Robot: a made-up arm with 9 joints. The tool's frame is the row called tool.
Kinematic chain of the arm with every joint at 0, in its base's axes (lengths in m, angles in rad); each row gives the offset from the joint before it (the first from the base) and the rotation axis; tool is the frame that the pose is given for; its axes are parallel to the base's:
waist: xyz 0 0 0.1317 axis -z
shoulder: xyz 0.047 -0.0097 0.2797 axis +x
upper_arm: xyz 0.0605 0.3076 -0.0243 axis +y
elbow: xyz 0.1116 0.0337 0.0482 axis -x
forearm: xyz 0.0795 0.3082 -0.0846 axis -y
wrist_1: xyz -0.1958 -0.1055 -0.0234 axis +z
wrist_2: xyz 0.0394 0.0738 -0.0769 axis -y
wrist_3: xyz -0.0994 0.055 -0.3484 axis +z
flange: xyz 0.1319 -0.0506 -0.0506 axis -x
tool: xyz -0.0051 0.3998 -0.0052
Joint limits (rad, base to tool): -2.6..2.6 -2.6..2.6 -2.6..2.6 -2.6..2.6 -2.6..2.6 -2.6..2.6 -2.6..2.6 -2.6..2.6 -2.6..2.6
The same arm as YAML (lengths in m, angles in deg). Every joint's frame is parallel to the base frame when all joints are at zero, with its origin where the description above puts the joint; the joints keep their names.
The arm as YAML. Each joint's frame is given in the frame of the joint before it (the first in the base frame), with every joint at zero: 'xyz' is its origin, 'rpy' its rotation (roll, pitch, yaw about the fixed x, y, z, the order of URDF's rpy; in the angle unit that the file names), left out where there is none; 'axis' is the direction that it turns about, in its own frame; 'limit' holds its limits. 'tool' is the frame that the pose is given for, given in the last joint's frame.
units:
  length: m
  angle: deg
joints:
  - name: waist
    type: revolute
    origin:
      xyz: [0.0, 0.0, 0.1317]
    axis: [0.0, 0.0, -1.0]
    limit:
      lower: -148.97
      upper: 148.97
  - name: shoulder
    type: revolute
    origin:
      xyz: [0.047, -0.0097, 0.2797]
    axis: [1.0, 0.0, 0.0]
    limit:
      lower: -148.97
      upper: 148.97
  - name: upper_arm
    type: revolute
    origin:
      xyz: [0.0605, 0.3076, -0.0243]
    axis: [0.0, 1.0, 0.0]
    limit:
      lower: -148.97
      upper: 148.97
  - name: elbow
    type: revolute
    origin:
      xyz: [0.1116, 0.0337, 0.0482]
    axis: [-1.0, 0.0, 0.0]
    limit:
      lower: -148.97
      upper: 148.97
  - name: forearm
    type: revolute
    origin:
      xyz: [0.0795, 0.3082, -0.0846]
    axis: [0.0, -1.0, 0.0]
    limit:
      lower: -148.97
      upper: 148.97
  - name: wrist_1
    type: revolute
    origin:
      xyz: [-0.1958, -0.1055, -0.0234]
    axis: [0.0, 0.0, 1.0]
    limit:
      lower: -148.97
      upper: 148.97
  - name: wrist_2
    type: revolute
    origin:
      xyz: [0.0394, 0.0738, -0.0769]
    axis: [0.0, -1.0, 0.0]
    limit:
      lower: -148.97
      upper: 148.97
  - name: wrist_3
    type: revolute
    origin:
      xyz: [-0.0994, 0.055, -0.3484]
    axis: [0.0, 0.0, 1.0]
    limit:
      lower: -148.97
      upper: 148.97
  - name: flange
    type: revolute
    origin:
      xyz: [0.1319, -0.0506, -0.0506]
    axis: [-1.0, 0.0, 0.0]
    limit:
      lower: -148.97
      upper: 148.97
tool:
  origin:
    xyz: [-0.0051, 0.3998, -0.0052]

